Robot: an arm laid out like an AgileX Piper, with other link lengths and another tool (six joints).
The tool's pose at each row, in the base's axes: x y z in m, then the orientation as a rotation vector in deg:
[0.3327, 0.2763, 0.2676, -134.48, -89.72, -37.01]
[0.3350, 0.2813, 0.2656, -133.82, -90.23, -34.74]
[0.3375, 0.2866, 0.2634, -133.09, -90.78, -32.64]
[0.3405, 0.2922, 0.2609, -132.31, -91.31, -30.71]
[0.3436, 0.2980, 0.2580, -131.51, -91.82, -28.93]
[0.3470, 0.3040, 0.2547, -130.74, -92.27, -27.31]
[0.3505, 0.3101, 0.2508, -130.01, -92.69, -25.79]
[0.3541, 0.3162, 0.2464, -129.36, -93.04, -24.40]
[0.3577, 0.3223, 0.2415, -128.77, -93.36, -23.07]
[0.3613, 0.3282, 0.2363, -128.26, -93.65, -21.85]
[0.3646, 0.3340, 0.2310, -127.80, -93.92, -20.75]
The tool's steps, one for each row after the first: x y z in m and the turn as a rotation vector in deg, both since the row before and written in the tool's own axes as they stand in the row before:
[0.0038, 0.0001, 0.0044, 1.53, -0.83, -0.18]
[0.0041, 0.0003, 0.0047, 1.46, -0.75, -0.25]
[0.0044, 0.0008, 0.0051, 1.40, -0.66, -0.28]
[0.0045, 0.0009, 0.0055, 1.33, -0.59, -0.30]
[0.0046, 0.0013, 0.0059, 1.23, -0.53, -0.28]
[0.0045, 0.0016, 0.0065, 1.15, -0.50, -0.27]
[0.0044, 0.0019, 0.0068, 1.05, -0.47, -0.22]
[0.0042, 0.0020, 0.0072, 0.98, -0.47, -0.20]
[0.0040, 0.0023, 0.0073, 0.87, -0.45, -0.17]
[0.0038, 0.0021, 0.0073, 0.78, -0.42, -0.16]

